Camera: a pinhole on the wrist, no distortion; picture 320 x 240 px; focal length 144.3 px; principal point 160.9 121.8 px. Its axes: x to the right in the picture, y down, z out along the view. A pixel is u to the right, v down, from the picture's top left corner.
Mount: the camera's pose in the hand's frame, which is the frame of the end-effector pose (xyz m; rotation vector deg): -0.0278 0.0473 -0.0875 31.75 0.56 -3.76
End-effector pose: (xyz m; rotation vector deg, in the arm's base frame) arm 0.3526 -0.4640 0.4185 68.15 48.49 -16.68
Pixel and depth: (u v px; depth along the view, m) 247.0 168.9 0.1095
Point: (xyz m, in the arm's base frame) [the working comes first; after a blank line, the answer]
In the camera's frame: 0.0653 0.0357 0.1095

0.3980 -0.4696 0.4048
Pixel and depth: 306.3 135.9 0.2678
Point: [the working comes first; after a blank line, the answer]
In the camera's frame: 0.2698 0.0262 0.2678

0.5221 -0.5754 0.2039
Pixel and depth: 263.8 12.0 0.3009
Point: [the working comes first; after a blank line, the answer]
In the camera's frame: 0.2146 -0.2290 0.3009

0.2887 -0.5849 0.0827
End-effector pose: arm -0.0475 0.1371 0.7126 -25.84 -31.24 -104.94
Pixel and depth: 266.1 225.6 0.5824
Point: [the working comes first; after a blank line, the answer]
In the camera's frame: 0.4246 0.4189 0.5824

-0.0851 0.1456 1.4599
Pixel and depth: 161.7 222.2 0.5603
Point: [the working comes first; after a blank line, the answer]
In the camera's frame: 0.0031 0.3898 0.5603

0.0562 0.4560 1.2096
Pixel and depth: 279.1 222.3 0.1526
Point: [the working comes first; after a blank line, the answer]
In the camera's frame: 0.1250 0.1063 0.1526

-0.0283 0.0981 0.8543
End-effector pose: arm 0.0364 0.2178 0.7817 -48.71 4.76 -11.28
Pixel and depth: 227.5 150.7 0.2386
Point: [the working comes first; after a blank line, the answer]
In the camera's frame: 0.1101 0.0478 0.2386

0.1324 0.2737 0.9060
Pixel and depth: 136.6 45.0 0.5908
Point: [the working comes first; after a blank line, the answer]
In the camera's frame: -0.0995 -0.3144 0.5908

-0.1478 0.0982 1.3417
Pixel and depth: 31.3 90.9 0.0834
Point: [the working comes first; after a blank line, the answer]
In the camera's frame: -0.0749 -0.0179 0.0834

-0.0704 0.2169 0.7708
